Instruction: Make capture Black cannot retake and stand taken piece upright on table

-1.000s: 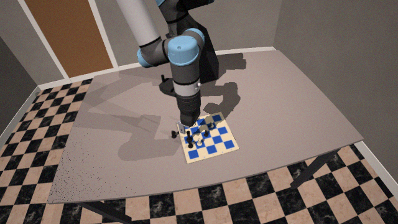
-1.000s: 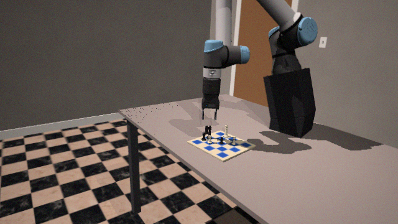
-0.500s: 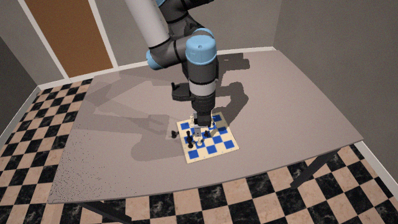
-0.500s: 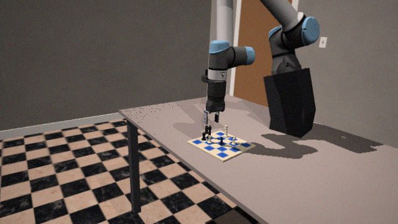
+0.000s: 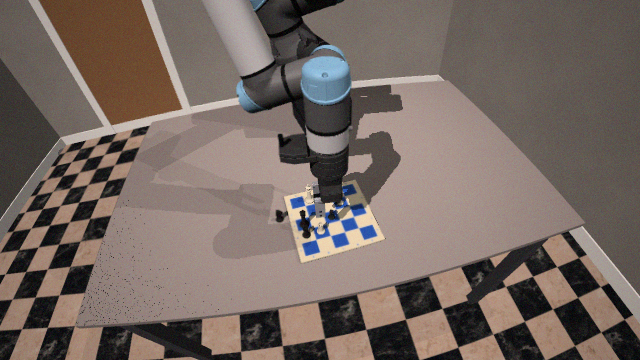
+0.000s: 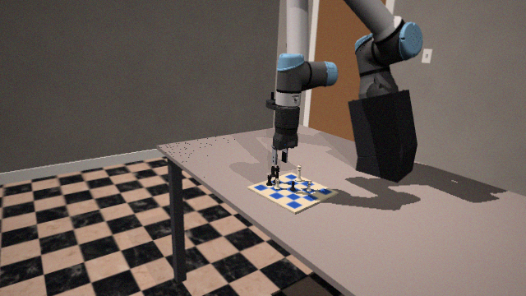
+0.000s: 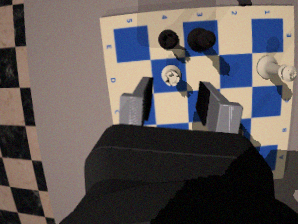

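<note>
My hand is 8 cm above the tall black piece, 4 cm to the left of it and 2 cm past it. Round my hand: blue-and-cream chessboard 11 cm below, 4 cm behind, 3 cm to the left; then black pawn 10 cm below, 4 cm behind, 3 cm to the left; then tall white piece 11 cm behind, 8 cm below, 3 cm to the right.
</note>
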